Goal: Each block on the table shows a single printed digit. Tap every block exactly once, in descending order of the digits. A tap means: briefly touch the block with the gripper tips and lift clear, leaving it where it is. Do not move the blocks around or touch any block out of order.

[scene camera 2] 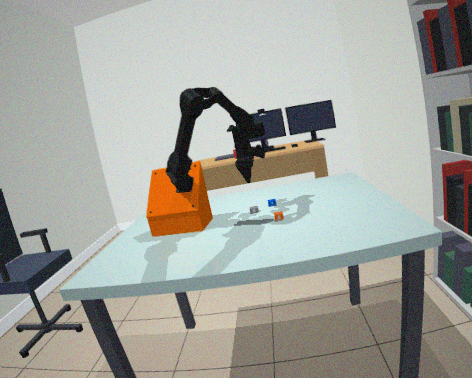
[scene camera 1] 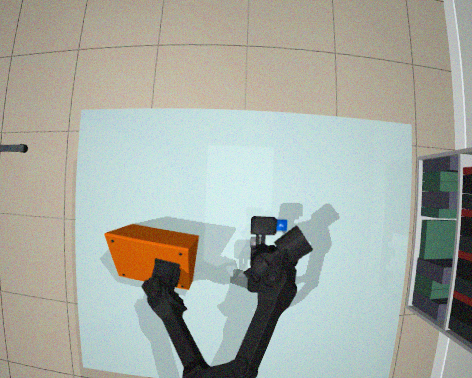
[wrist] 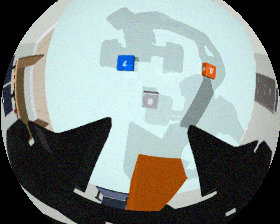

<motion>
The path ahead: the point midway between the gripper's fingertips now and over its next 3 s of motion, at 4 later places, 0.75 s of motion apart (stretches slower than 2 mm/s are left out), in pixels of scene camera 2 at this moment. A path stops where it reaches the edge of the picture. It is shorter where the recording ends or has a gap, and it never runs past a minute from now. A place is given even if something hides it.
My gripper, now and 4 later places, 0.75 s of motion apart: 249, 180; 267, 174; 276, 180; 276, 183; 268, 178
</motion>
